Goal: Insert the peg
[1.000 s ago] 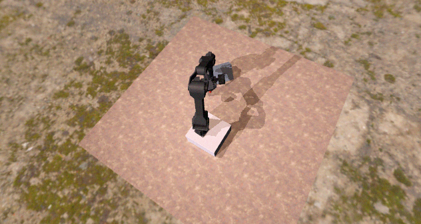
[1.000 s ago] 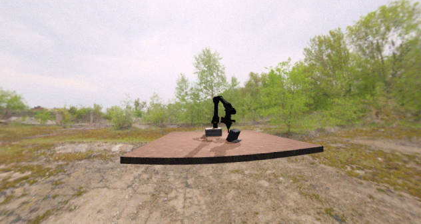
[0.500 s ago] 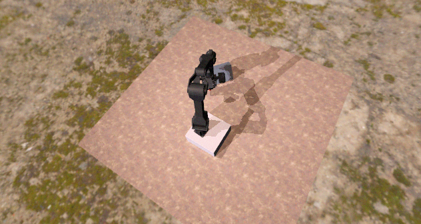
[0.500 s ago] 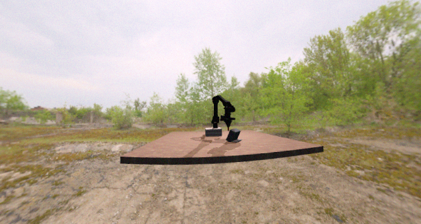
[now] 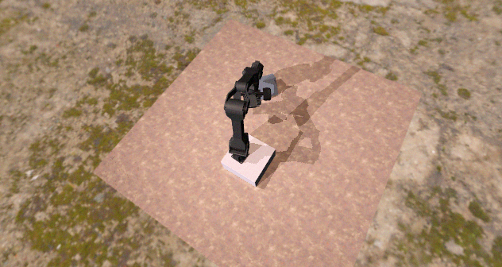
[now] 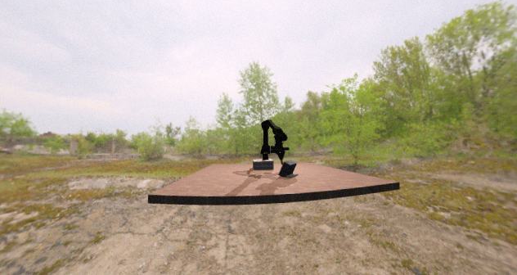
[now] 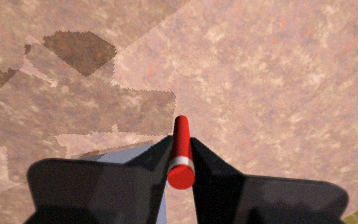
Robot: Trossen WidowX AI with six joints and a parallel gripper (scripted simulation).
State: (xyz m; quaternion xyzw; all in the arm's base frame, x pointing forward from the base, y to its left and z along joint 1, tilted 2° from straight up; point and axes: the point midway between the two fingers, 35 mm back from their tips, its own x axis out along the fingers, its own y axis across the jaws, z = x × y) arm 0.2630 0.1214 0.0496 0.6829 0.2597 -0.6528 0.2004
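My gripper tip is now 150 mm short of the grey sloped panel, 60 mm above it and 20 mm to the right of it. The rest, counted from my gripper tip: red round peg (20 mm above).
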